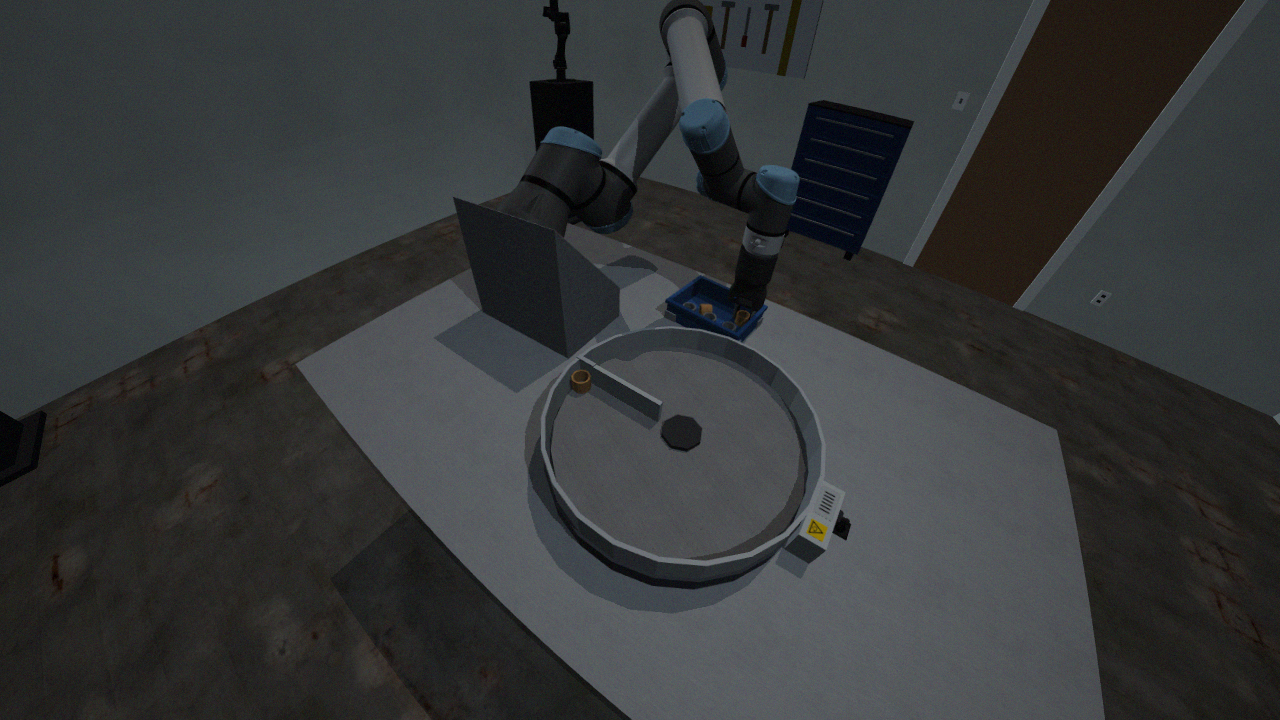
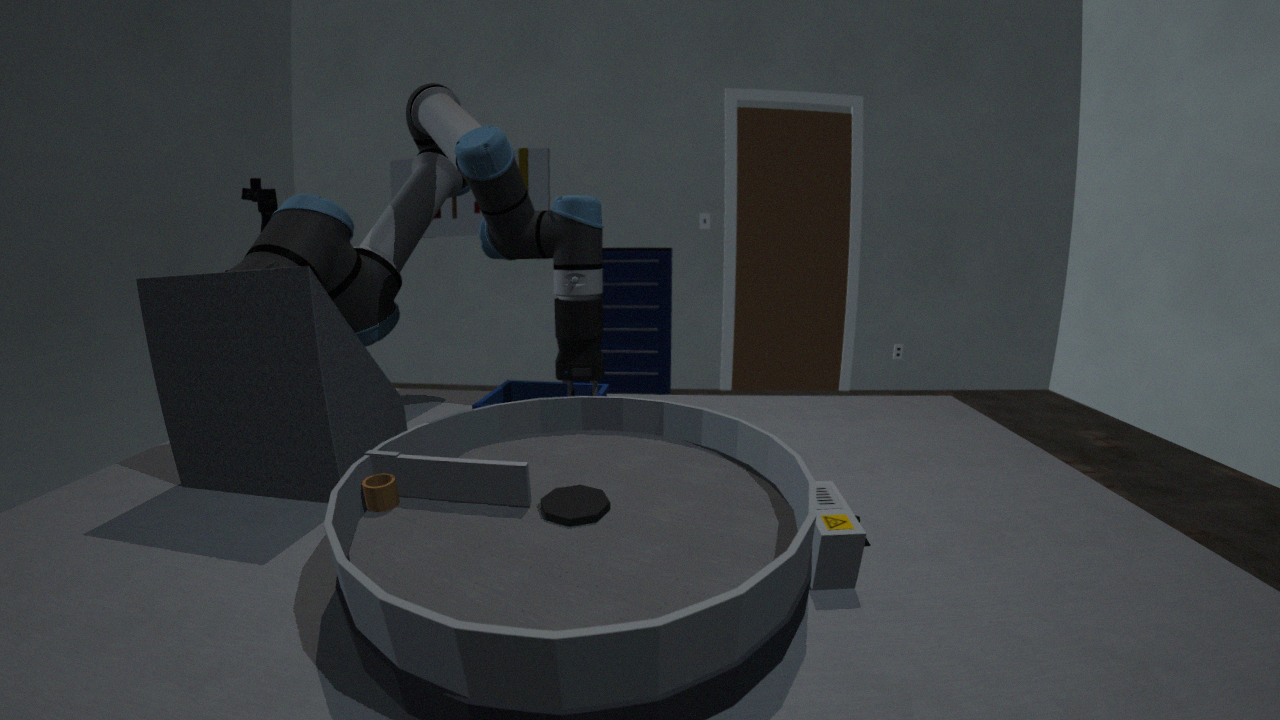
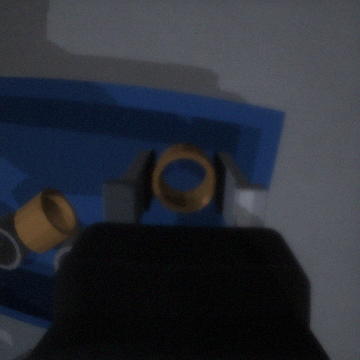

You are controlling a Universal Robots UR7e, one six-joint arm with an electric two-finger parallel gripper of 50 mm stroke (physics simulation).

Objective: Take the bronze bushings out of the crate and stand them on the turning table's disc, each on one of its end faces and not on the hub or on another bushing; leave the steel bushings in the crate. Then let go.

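Frame: origin at the arm's base, x ahead, y left, z up, level; metres.
Where they show: gripper, between the fingertips: (image 1: 742,319) (image 3: 183,169); arm's base, origin of its link: (image 1: 525,234) (image 2: 253,329).
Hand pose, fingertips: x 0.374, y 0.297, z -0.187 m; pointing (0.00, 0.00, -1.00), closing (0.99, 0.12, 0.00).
Each offset is from my fingertips to the centre of the thing. "spot": to the spot under its first point.
My gripper (image 1: 742,308) (image 2: 581,389) (image 3: 183,169) is in the blue crate (image 3: 272,135) (image 2: 501,394), shut on an upright bronze bushing @[dy -0.002, dx +0.000, dz +0.004 m] (image 3: 185,203) near one end. A second bronze bushing @[dy -0.042, dx -0.078, dz +0.007 m] (image 1: 706,308) (image 3: 36,226) lies tilted in the crate against a steel bushing @[dy -0.065, dx -0.110, dz +0.003 m] (image 3: 18,254). Another steel bushing @[dy -0.066, dx -0.054, dz +0.003 m] (image 3: 61,255) is partly hidden by the gripper body. A third bronze bushing @[dy -0.416, dx -0.103, dz +0.051 m] (image 1: 580,383) (image 2: 380,496) stands on one end face on the grey disc @[dy -0.384, dx +0.083, dz +0.038 m] (image 1: 680,501) (image 2: 662,559), near the ring wall. The dark hub @[dy -0.384, dx +0.083, dz +0.043 m] (image 1: 682,433) (image 2: 574,505) is at the disc's centre.
A raised ring wall (image 1: 675,569) (image 2: 537,658) surrounds the disc. A straight bar @[spot: dy -0.395, dx -0.030, dz +0.074 m] (image 1: 622,387) (image 2: 465,483) reaches inward beside the standing bushing. A grey wedge-shaped block (image 1: 514,277) (image 2: 237,385) stands at the left. A small box with a warning label @[spot: dy -0.390, dx +0.314, dz +0.044 m] (image 1: 816,523) (image 2: 836,555) adjoins the ring at right.
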